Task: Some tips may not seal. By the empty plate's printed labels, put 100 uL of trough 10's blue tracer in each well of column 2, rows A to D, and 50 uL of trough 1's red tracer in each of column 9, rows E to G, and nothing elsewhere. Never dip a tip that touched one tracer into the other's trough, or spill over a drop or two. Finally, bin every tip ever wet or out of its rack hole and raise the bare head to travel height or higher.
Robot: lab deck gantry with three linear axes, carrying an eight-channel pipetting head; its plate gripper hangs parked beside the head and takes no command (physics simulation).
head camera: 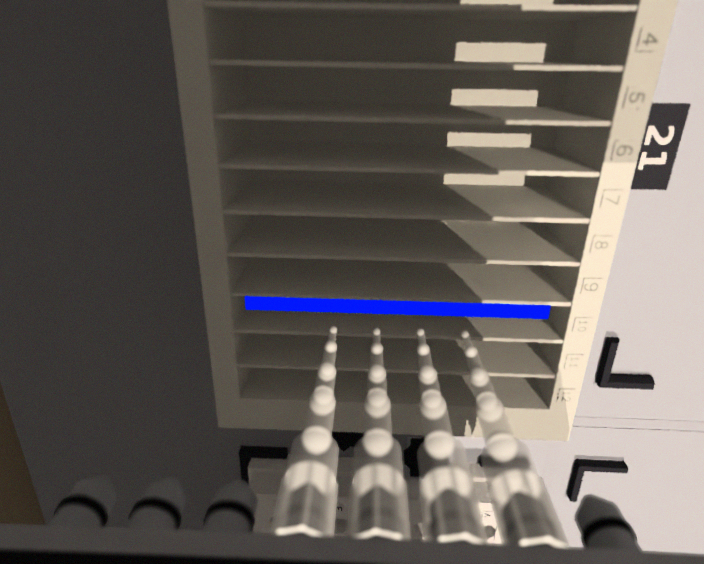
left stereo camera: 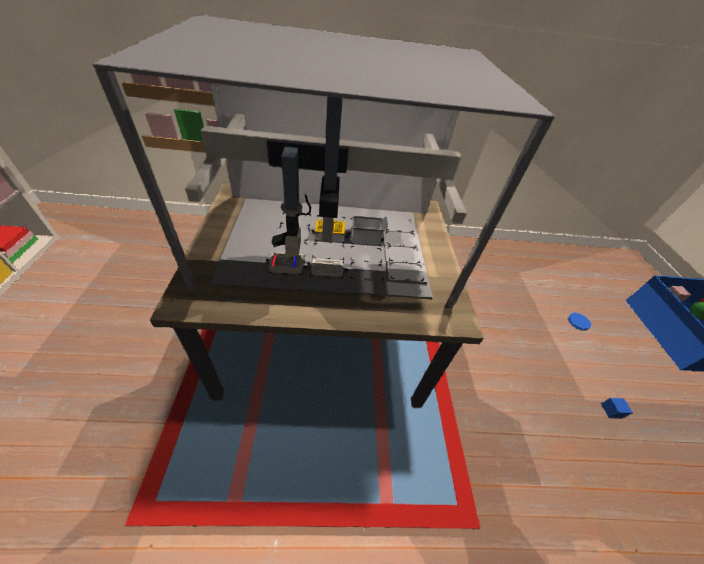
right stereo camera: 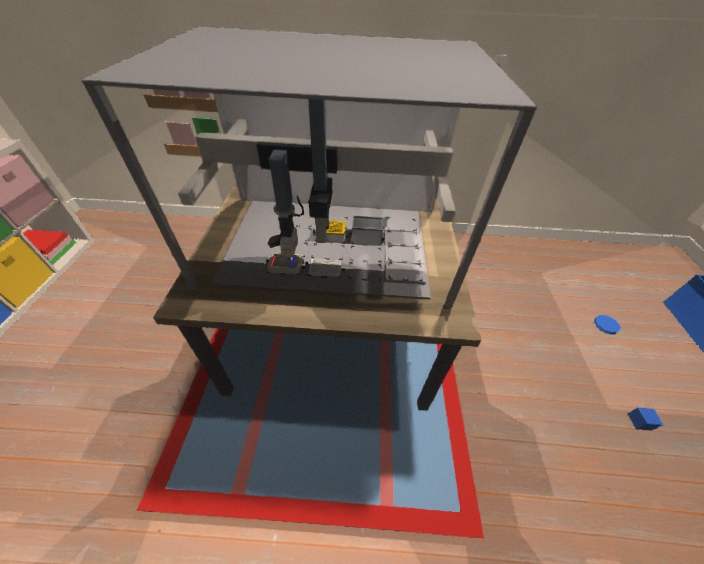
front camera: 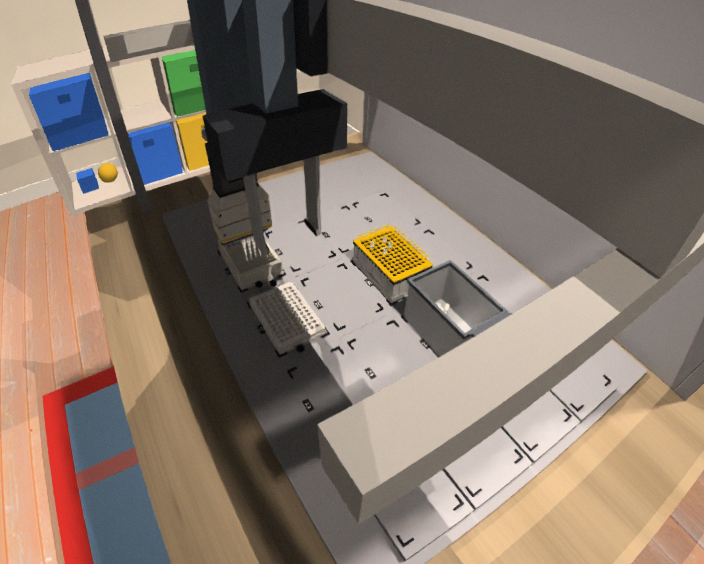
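Observation:
The pipetting head (front camera: 239,211) (left stereo camera: 292,243) (right stereo camera: 287,243) is over the cream trough reservoir (front camera: 250,276) (head camera: 220,352). Four clear tips (head camera: 377,399) (front camera: 252,249) are on it; four nozzles are bare. In the head view the tip ends appear just below the blue tracer (head camera: 397,307) (left stereo camera: 294,262) (right stereo camera: 293,262) in trough 10; whether they touch it I cannot tell. Red tracer (left stereo camera: 273,261) (right stereo camera: 272,262) lies at the reservoir's other end. The white plate (front camera: 287,317) (left stereo camera: 327,267) (right stereo camera: 326,268) is beside the reservoir. The parked plate gripper (front camera: 287,242) is open, its fingers apart.
The yellow tip rack (front camera: 399,261) (left stereo camera: 337,227) (right stereo camera: 336,227) stands behind the plate, a few clear tips in it. The grey bin (front camera: 426,317) (left stereo camera: 369,233) (right stereo camera: 367,232) stands next to the rack and holds loose white tips (front camera: 443,306). A pale beam (front camera: 458,399) crosses the front view.

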